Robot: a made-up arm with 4 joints.
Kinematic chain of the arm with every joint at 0, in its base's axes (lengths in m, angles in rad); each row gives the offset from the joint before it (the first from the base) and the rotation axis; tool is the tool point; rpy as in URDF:
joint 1: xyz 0.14 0 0.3 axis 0.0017 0.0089 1
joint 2: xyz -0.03 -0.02 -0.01 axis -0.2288 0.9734 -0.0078
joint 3: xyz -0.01 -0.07 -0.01 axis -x
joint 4: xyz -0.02 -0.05 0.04 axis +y
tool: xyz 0.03 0 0.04 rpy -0.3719 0.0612 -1.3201
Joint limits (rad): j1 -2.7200..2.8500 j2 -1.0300..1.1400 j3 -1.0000..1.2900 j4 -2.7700..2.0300
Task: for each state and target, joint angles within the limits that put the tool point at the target. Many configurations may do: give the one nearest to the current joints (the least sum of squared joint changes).
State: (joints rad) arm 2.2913 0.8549 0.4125 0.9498
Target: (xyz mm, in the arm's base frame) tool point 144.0 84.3 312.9
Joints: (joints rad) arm 2.6086 1.1067 0.8456 0.7312
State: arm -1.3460 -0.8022 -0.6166 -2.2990
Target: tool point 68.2 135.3 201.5
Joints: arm -2.2028 -0.7693 -0.6733 -2.3994
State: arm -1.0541 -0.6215 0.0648 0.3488
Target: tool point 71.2 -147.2 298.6
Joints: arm -0.2916 -0.6943 -0.3955 0.5765
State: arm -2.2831 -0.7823 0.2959 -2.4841
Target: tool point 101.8 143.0 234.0
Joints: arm -2.1538 -0.9401 0.7344 -2.5851
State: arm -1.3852 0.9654 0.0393 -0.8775
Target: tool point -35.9 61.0 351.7
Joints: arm -1.6135 0.4943 -0.6624 -0.9451
